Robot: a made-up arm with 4 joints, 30 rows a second.
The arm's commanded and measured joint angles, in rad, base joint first. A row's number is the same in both.
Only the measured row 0 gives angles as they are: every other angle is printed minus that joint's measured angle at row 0.
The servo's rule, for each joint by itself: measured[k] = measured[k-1] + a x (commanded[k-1-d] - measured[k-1]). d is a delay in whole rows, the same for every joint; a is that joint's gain. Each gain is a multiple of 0.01, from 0.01 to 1. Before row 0 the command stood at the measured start. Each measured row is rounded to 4 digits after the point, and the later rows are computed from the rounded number. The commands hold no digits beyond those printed.
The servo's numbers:
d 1
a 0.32 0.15 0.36 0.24
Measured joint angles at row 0:
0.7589, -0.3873, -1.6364, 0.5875
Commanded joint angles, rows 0 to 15:
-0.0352, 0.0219, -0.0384, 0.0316
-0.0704, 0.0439, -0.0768, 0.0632
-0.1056, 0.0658, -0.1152, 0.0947
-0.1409, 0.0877, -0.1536, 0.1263
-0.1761, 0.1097, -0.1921, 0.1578
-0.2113, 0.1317, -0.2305, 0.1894
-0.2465, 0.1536, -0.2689, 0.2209
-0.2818, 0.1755, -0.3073, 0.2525
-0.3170, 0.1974, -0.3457, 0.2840
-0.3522, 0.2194, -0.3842, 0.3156
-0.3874, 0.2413, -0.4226, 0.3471
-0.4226, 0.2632, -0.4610, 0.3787
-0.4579, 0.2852, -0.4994, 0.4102
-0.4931, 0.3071, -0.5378, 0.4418
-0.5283, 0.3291, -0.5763, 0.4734
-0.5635, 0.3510, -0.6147, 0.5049
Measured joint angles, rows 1 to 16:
0.0000, 0.0000, 0.0000, 0.0000
-0.0113, 0.0033, -0.0138, 0.0076
-0.0302, 0.0094, -0.0365, 0.0209
-0.0543, 0.0179, -0.0648, 0.0386
-0.0820, 0.0284, -0.0968, 0.0596
-0.1121, 0.0406, -0.1311, 0.0832
-0.1438, 0.0543, -0.1669, 0.1087
-0.1767, 0.0692, -0.2036, 0.1356
-0.2103, 0.0851, -0.2409, 0.1637
-0.2444, 0.1019, -0.2786, 0.1926
-0.2789, 0.1195, -0.3166, 0.2221
-0.3136, 0.1378, -0.3548, 0.2521
-0.3485, 0.1566, -0.3930, 0.2825
-0.3835, 0.1759, -0.4313, 0.3131
-0.4186, 0.1956, -0.4696, 0.3440
-0.4537, 0.2156, -0.5080, 0.3751

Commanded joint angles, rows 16 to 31:
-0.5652, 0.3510, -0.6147, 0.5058
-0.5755, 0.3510, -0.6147, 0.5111
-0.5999, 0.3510, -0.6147, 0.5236
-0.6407, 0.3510, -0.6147, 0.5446
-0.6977, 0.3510, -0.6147, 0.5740
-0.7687, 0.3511, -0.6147, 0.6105
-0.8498, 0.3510, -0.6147, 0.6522
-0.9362, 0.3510, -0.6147, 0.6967
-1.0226, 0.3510, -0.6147, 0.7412
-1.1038, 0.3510, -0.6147, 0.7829
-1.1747, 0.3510, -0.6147, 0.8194
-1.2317, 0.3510, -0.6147, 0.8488
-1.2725, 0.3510, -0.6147, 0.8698
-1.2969, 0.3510, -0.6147, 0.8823
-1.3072, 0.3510, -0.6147, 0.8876
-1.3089, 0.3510, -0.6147, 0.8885
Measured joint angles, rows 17 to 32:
-0.4888, 0.2359, -0.5464, 0.4063
-0.5132, 0.2532, -0.5710, 0.4302
-0.5331, 0.2679, -0.5867, 0.4496
-0.5545, 0.2804, -0.5968, 0.4674
-0.5821, 0.2910, -0.6032, 0.4859
-0.6191, 0.3000, -0.6073, 0.5070
-0.6670, 0.3077, -0.6100, 0.5318
-0.7255, 0.3142, -0.6117, 0.5607
-0.7929, 0.3197, -0.6128, 0.5933
-0.8664, 0.3244, -0.6135, 0.6288
-0.9424, 0.3284, -0.6139, 0.6658
-1.0167, 0.3318, -0.6142, 0.7027
-1.0855, 0.3347, -0.6144, 0.7378
-1.1453, 0.3371, -0.6145, 0.7695
-1.1938, 0.3392, -0.6146, 0.7966
-1.2301, 0.3410, -0.6146, 0.8184

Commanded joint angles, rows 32 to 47:
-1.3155, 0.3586, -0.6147, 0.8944
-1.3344, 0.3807, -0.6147, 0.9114
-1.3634, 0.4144, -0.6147, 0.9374
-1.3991, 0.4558, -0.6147, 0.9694
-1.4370, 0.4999, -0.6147, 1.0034
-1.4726, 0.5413, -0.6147, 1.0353
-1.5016, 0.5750, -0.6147, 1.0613
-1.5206, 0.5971, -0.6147, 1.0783
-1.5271, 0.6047, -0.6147, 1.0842
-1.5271, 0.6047, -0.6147, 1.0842
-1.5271, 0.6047, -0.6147, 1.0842
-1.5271, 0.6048, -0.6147, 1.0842
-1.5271, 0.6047, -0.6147, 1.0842
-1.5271, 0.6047, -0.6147, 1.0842
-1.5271, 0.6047, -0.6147, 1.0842
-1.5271, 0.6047, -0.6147, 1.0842
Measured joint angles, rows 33 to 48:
-1.2553, 0.3425, -0.6146, 0.8352
-1.2746, 0.3449, -0.6146, 0.8494
-1.2937, 0.3503, -0.6146, 0.8643
-1.3160, 0.3599, -0.6146, 0.8818
-1.3426, 0.3743, -0.6146, 0.9028
-1.3728, 0.3931, -0.6146, 0.9269
-1.4047, 0.4153, -0.6146, 0.9529
-1.4357, 0.4393, -0.6146, 0.9789
-1.4629, 0.4630, -0.6146, 1.0028
-1.4834, 0.4843, -0.6146, 1.0223
-1.4974, 0.5024, -0.6146, 1.0372
-1.5069, 0.5177, -0.6146, 1.0485
-1.5134, 0.5308, -0.6146, 1.0571
-1.5178, 0.5419, -0.6146, 1.0636
-1.5208, 0.5513, -0.6146, 1.0685
-1.5228, 0.5593, -0.6146, 1.0723

